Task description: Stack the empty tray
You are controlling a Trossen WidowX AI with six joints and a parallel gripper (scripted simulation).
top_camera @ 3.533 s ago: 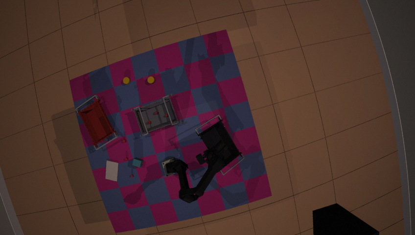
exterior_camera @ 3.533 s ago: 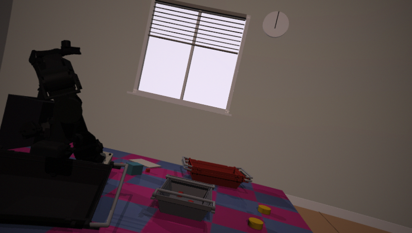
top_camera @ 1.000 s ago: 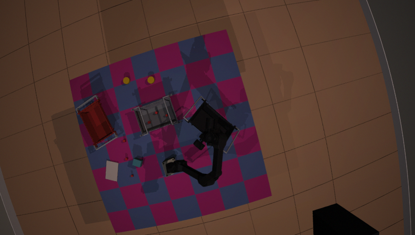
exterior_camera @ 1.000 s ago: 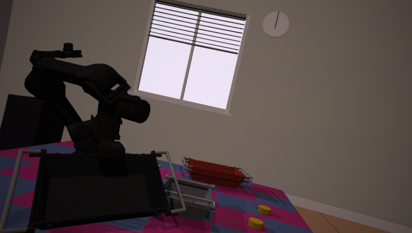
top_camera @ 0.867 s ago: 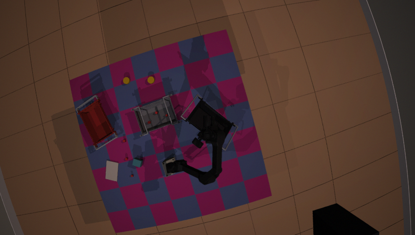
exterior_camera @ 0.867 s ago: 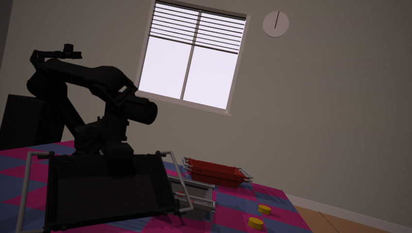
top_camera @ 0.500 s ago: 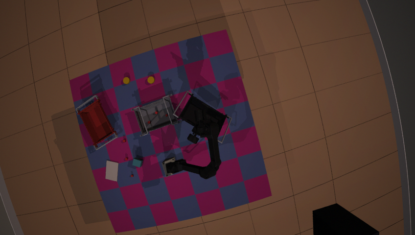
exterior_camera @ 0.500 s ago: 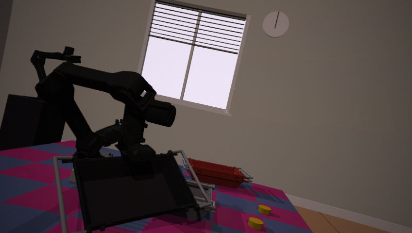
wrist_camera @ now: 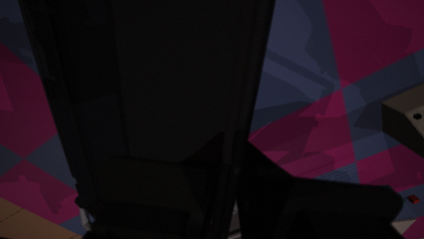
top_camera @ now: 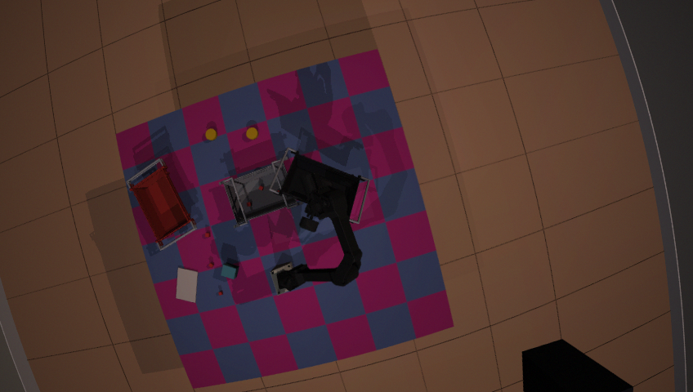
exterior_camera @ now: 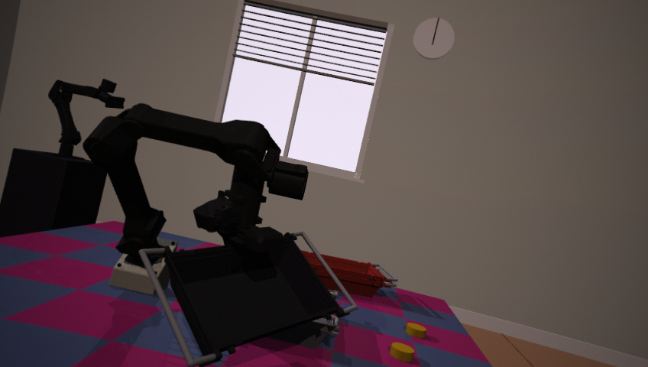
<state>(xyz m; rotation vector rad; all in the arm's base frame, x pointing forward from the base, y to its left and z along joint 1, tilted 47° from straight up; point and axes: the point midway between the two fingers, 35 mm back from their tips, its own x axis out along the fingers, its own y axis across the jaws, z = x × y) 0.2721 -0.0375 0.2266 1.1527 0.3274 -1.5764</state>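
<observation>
Now: gripper tip 7 cm short of the dark tray and 4 cm to the left of it. Round my gripper tip: teal cube (22 cm behind, 43 cm to the left, 12 cm below); white plate (27 cm behind, 66 cm to the left, 14 cm below).
</observation>
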